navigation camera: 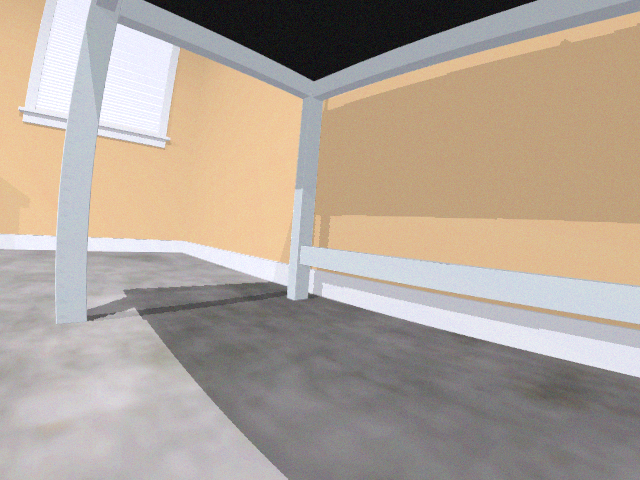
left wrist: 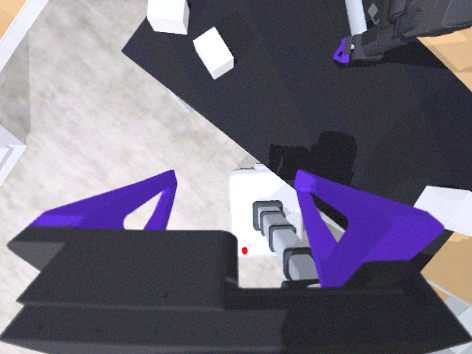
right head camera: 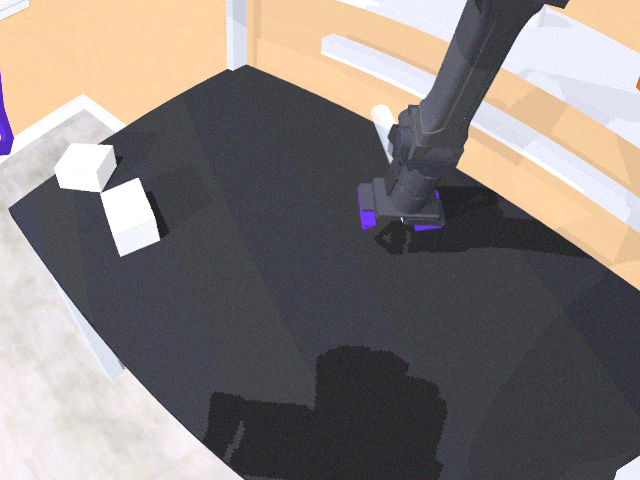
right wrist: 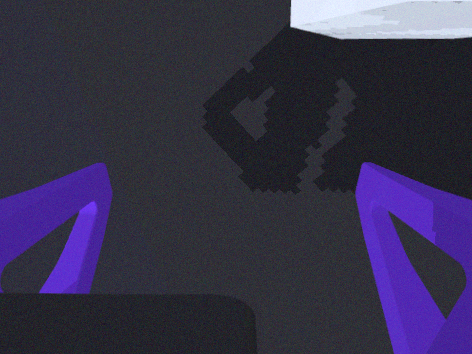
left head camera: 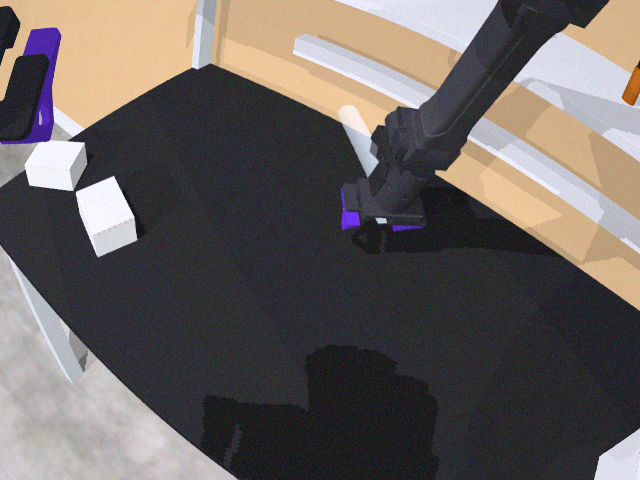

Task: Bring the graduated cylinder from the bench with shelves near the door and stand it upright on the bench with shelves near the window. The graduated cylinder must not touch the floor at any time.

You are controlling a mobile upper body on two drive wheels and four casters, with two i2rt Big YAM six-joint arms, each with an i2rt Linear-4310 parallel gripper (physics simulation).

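Places are measured from the left arm's base along level axes (x down, y left, z ahead), in metres.
Where they show: left gripper, fingertip midpoint: [left wrist: 235, 176]; right gripper, fingertip midpoint: [left wrist: 345, 56] [right head camera: 390, 226] [right wrist: 233, 177] [left head camera: 368, 226].
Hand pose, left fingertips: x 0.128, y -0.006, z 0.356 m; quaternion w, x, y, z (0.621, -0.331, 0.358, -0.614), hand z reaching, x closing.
Each offset is from my left fingertips to the top centre of the thing. "spot": to the spot under its first point. Level surfaces: height alone.
The graduated cylinder, a pale translucent tube {spot: dz +0.640, dx +0.475, dy -0.429 m} [left head camera: 356, 135] [right head camera: 383, 129] [left wrist: 356, 17], appears to lie tilted or on its side at the rear of the black bench top {dx +0.520 m} [left head camera: 248, 289] [right head camera: 248, 320]; its far end overlaps the rear edge. Its wide white base {spot: dz +0.437, dx +0.466, dy -0.451 m} [right wrist: 390, 19] shows at the top of the right wrist view. My right gripper [left head camera: 379, 227] [right head camera: 397, 227] [right wrist: 233, 177] is open and empty, pointing down above the bench beside the base, and its arm partly hides the tube. My left gripper [left wrist: 235, 176] is open and empty, away from the cylinder at the left.
Two white boxes {dz +0.554, dx +0.462, dy +0.213 m} [left head camera: 55, 166] {dz +0.406, dx +0.462, dy +0.058 m} [left head camera: 107, 217] [right head camera: 85, 167] [right head camera: 130, 217] sit at the bench's left end. A white object {spot: dz -0.138, dx +0.440, dy -0.769 m} [left head camera: 622, 457] [left wrist: 445, 202] stands at the right. An orange item {spot: dz +0.269, dx +0.036, dy -0.715 m} [left head camera: 630, 86] is on the shelf behind. Bench legs [navigation camera: 74, 206] [navigation camera: 306, 196] and a window [navigation camera: 136, 82] show in the navigation view.
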